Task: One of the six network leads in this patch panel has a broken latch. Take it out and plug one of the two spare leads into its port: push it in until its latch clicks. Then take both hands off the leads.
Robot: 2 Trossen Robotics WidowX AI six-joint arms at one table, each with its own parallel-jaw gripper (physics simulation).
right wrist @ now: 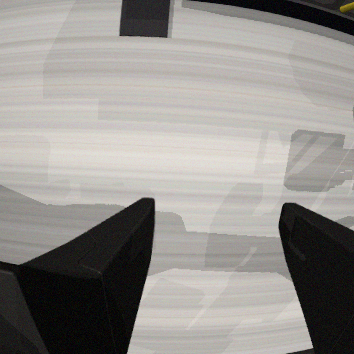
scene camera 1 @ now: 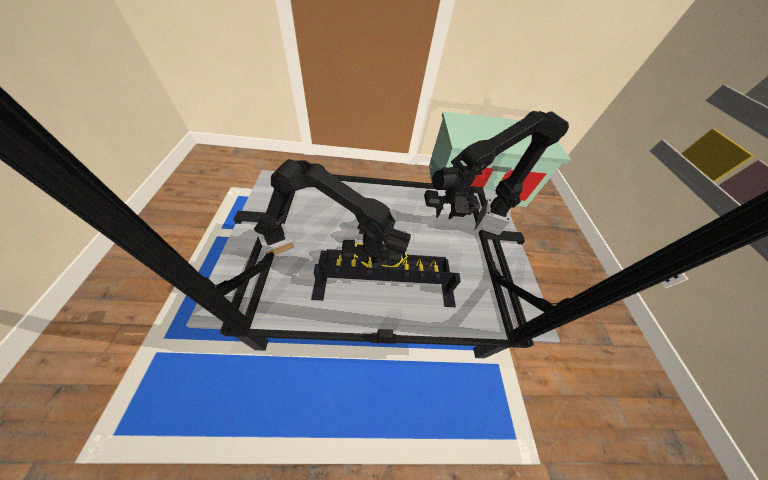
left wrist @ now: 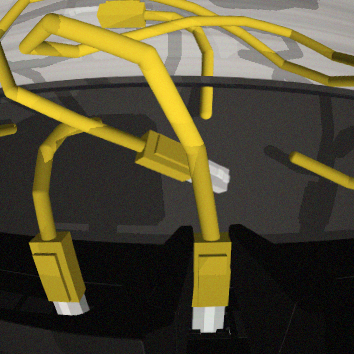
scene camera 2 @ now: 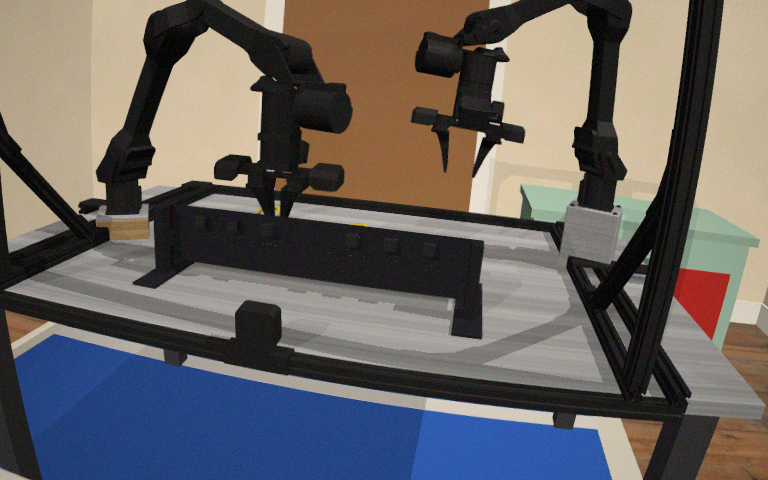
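Where they show: left gripper, fingertip midpoint: (scene camera 1: 369, 262) (left wrist: 209, 236); right gripper, fingertip midpoint: (right wrist: 219, 212) (scene camera 1: 442, 217) (scene camera 2: 459, 174); left arm's base, link origin: (scene camera 1: 274, 236) (scene camera 2: 123, 210); right arm's base, link origin: (scene camera 1: 498, 209) (scene camera 2: 596, 206).
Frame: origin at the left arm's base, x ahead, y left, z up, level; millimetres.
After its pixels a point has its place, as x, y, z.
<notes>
The black patch panel (scene camera 1: 390, 276) @(292, -360, 13) (scene camera 2: 322, 257) @(298, -364, 12) stands across the table, with several yellow leads at its ports. My left gripper (scene camera 2: 275, 213) @(248, -288, 37) (left wrist: 209, 236) @(248, -288, 37) is shut on a yellow lead's plug (left wrist: 212, 275) @(244, -296, 48), upright, its clear tip at a port opening; part of the clear tip still shows. A neighbouring plug (left wrist: 57, 270) @(199, -268, 50) stands tilted at the left, some of its clear tip showing. A loose plug (left wrist: 165, 155) @(246, -260, 7) lies slanted behind the held lead's cable. Another loose plug (left wrist: 121, 14) @(262, -185, -29) lies on the table beyond. My right gripper (scene camera 2: 459, 172) @(553, -290, 119) (right wrist: 219, 212) @(553, -290, 119) is partly open, empty, high above the table at the right. Latches cannot be made out.
Yellow cables cross one another behind the held plug in the left wrist view. Black frame rails (scene camera 2: 396, 382) @(309, -609, -51) edge the table (scene camera 1: 362, 311) @(158, -404, -44), with a small black block (scene camera 2: 257, 322) @(173, -526, -2) on the front rail. A panel foot (right wrist: 145, 17) @(534, -389, -40) shows in the right wrist view.
</notes>
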